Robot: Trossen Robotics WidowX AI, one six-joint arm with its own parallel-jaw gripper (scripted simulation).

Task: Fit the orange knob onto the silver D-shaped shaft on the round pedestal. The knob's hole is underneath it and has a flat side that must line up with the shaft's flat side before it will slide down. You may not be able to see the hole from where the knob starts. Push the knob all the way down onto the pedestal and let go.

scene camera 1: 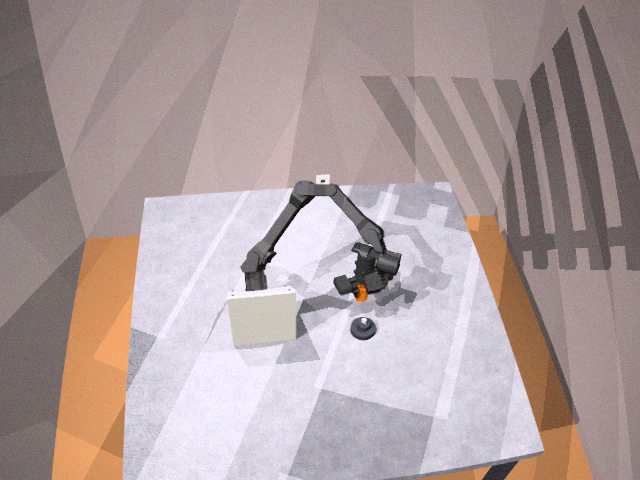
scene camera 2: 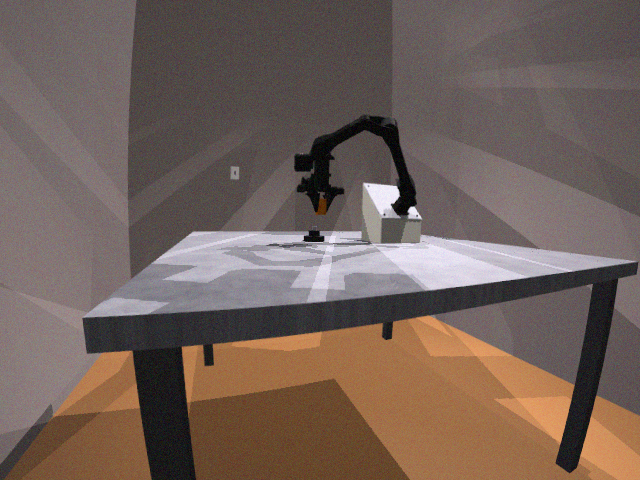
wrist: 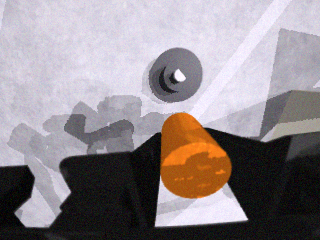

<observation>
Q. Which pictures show my gripper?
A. Scene camera 1, scene camera 2 and the wrist view: all of them.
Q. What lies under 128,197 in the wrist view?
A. My gripper.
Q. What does my gripper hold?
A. An orange knob.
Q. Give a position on an orange knob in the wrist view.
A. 193,165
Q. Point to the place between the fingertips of my gripper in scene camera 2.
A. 320,212
</observation>
